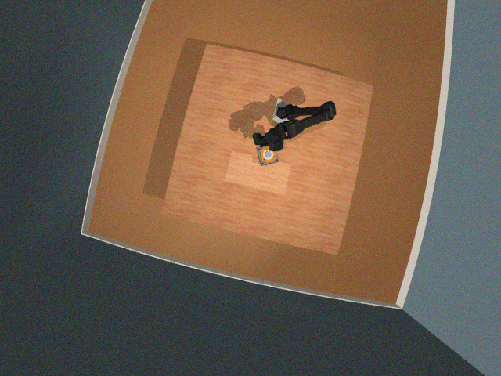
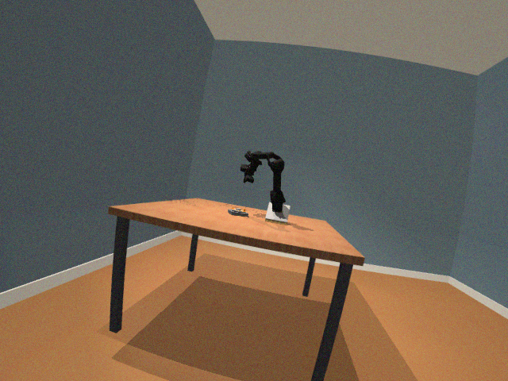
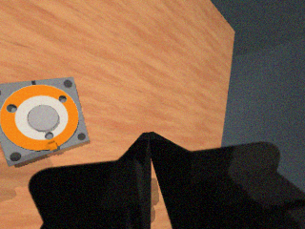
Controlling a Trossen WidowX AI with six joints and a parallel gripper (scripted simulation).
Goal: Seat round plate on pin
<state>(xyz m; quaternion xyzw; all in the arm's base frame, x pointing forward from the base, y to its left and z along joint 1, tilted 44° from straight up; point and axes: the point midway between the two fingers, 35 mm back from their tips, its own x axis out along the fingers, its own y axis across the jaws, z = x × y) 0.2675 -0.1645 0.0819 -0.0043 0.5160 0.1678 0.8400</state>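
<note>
Now: gripper tip 30 mm past the round orange plate, 50 mm to the right of it and 200 mm above it. Round my gripper tip: dark grey square base: 10 mm behind, 60 mm to the left, 210 mm below.
</note>
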